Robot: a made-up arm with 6 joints.
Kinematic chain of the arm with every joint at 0, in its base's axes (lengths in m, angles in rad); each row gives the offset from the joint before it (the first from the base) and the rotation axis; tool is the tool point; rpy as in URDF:
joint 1: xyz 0 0 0.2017 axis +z
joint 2: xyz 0 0 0 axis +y
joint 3: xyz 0.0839 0 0.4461 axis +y
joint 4: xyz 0.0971 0 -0.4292 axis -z
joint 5: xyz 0 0 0 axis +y
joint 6: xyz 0.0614 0 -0.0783 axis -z
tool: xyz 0 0 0 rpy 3.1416 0 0
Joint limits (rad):
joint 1: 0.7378..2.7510
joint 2: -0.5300..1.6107
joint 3: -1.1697..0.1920
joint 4: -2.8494..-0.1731
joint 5: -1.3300..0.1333
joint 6: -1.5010..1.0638
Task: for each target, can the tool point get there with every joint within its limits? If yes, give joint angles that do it. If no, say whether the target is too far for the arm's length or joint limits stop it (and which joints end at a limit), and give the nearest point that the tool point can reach.
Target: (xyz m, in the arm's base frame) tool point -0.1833 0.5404 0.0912
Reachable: yes | joints 1.7267 0.6871 -0.9217 -1.3871 -0.7867 -0.7090
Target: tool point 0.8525 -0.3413 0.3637
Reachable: no: joint limits stop it (at a limit: joint 1, joint 4, joint 5) | nearest point 0.2910 0.2763 0.3637 | short by 0.835 m
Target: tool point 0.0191 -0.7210 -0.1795
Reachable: no: joint limits stop it (at a limit: joint 1, joint 2) | nearest point -0.0224 -0.0861 -0.0729 | short by 0.645 m
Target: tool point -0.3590 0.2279 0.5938
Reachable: yes | joints 2.4503 -0.3551 -1.0048 -2.2921 -0.1299 -0.6241
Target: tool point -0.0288 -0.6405 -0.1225
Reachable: no: joint limits stop it (at a limit: joint 1, joint 2) | nearest point -0.0243 -0.0890 -0.0530 | short by 0.556 m
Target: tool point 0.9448 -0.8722 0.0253
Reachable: no: too far | nearest point 0.0643 -0.0722 0.0761 | short by 1.191 m
